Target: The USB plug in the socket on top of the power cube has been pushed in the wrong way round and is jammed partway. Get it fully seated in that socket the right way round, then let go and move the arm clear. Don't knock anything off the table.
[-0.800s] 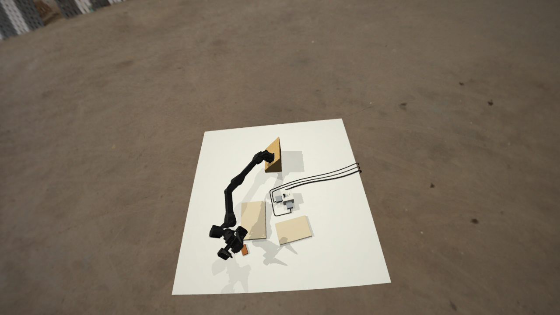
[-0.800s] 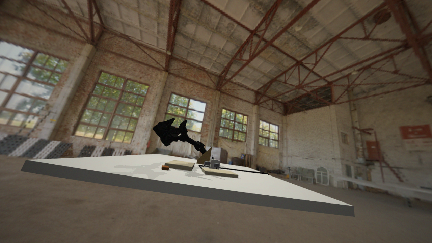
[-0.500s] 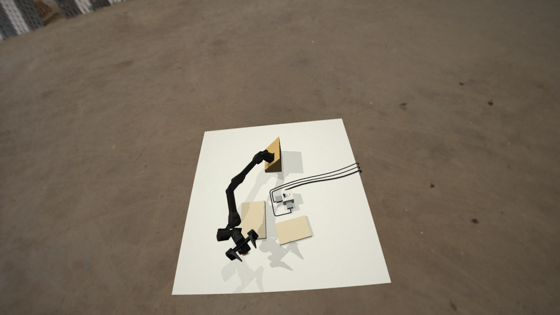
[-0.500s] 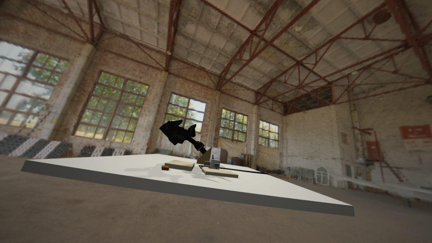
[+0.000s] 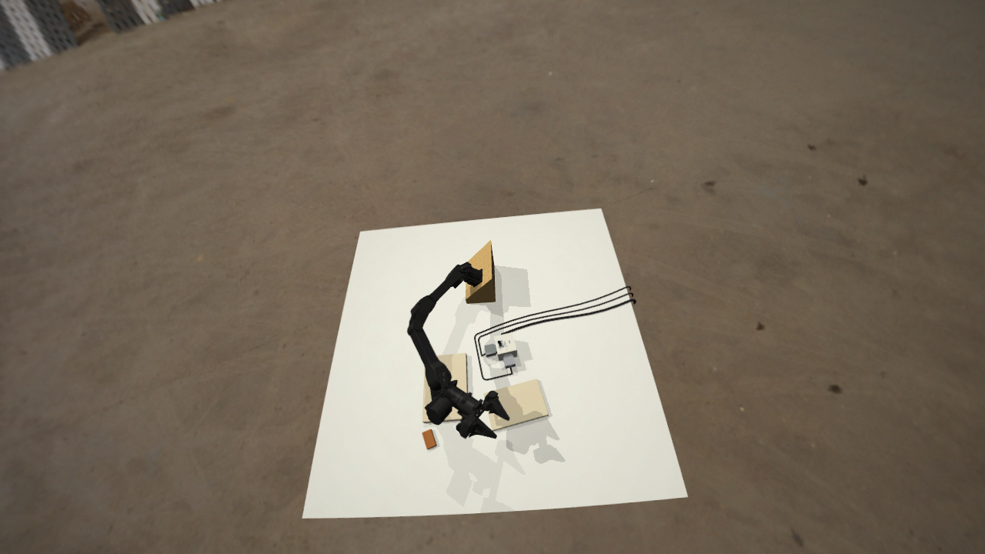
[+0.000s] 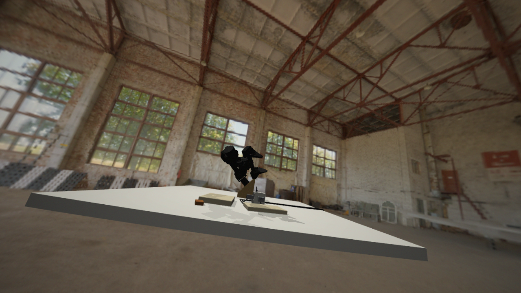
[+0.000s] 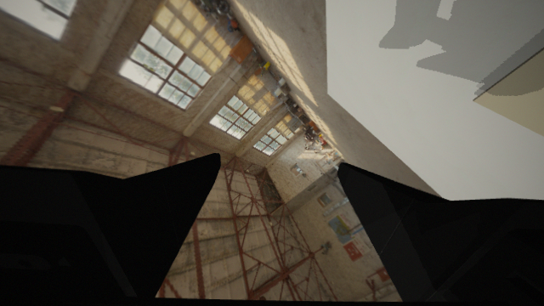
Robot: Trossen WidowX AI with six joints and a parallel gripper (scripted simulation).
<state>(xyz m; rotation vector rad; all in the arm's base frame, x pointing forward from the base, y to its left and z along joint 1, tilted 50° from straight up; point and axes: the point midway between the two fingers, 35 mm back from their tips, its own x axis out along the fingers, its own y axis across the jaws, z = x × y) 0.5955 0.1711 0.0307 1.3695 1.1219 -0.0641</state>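
The black USB plug is 33 cm behind my gripper tip, 14 cm below it and 2 cm to the right of it. The rest, counted from my gripper tip: orange block: 28 cm to the right, 23 cm below.
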